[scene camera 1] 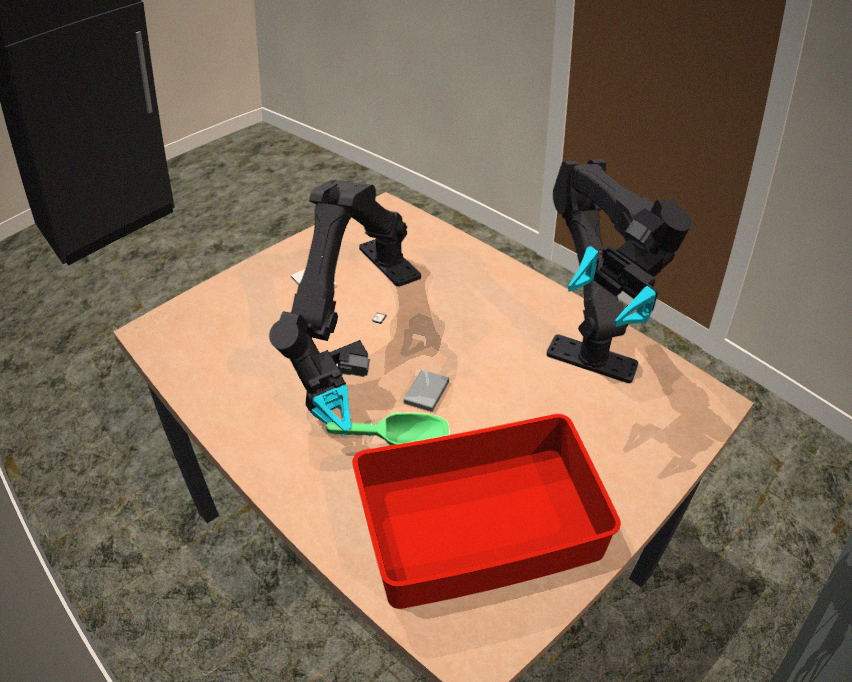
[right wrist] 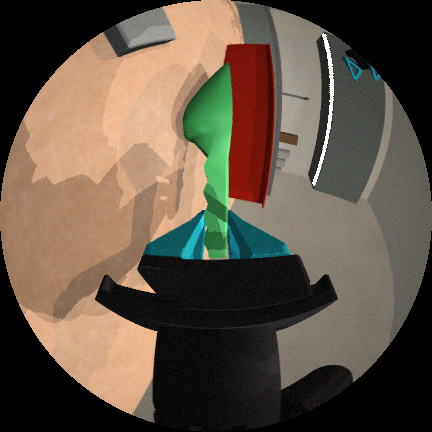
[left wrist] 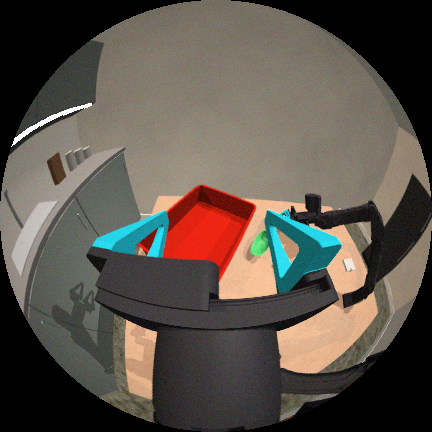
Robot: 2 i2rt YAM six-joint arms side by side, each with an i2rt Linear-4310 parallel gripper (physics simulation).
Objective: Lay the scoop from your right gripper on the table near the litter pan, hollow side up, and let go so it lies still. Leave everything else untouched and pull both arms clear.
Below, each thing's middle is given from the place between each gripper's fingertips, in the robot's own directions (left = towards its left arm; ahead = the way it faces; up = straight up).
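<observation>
The green scoop (scene camera 1: 397,428) is in the scene, and my right gripper is 6 cm past the green scoop, 5 cm to the right of it and 1 cm above it. Going by their middles, of the things named here the green scoop is the nearest to my right gripper. The red litter pan (scene camera 1: 451,516) is 1 cm behind my right hand and 29 cm to the left of it, whereas the grey block (scene camera 1: 427,389) is 21 cm behind my right hand, 2 cm to the left of it and 4 cm below it.
The red litter pan is 23 cm ahead of my left hand, 2 cm to the right of it and 30 cm below it. I see the green scoop 18 cm ahead of my left hand, 26 cm to the right of it and 31 cm below it, and the grey block is 3 cm ahead of my left hand, 29 cm to the right of it and 34 cm below it. Going by its middle, the grey block is nearer to my right gripper than to my left hand.
</observation>
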